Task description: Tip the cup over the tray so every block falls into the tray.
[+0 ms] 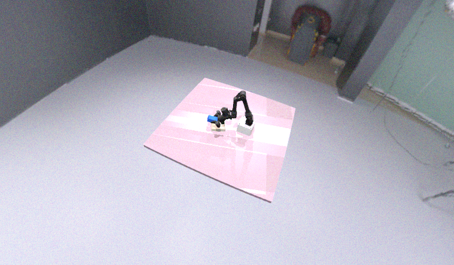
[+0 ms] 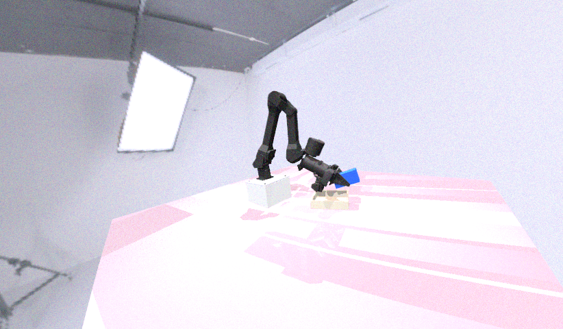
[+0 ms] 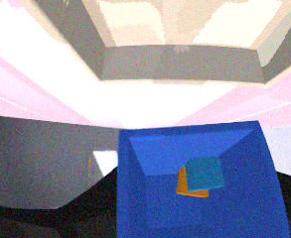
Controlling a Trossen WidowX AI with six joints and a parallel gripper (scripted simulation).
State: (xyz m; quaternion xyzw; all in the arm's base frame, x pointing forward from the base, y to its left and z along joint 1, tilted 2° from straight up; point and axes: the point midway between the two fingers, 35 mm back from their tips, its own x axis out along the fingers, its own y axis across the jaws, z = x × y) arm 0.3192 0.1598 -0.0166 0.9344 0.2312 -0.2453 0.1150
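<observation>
The red block lies 10 mm ahead of my gripper tip, 20 mm to the left of it and 20 mm above it. The rest, counted from my gripper tip: teal block 20 mm behind, 10 mm above; orange block 10 mm behind, 10 mm to the left, 20 mm above; blue square cup 10 mm to the left, 30 mm above.
</observation>
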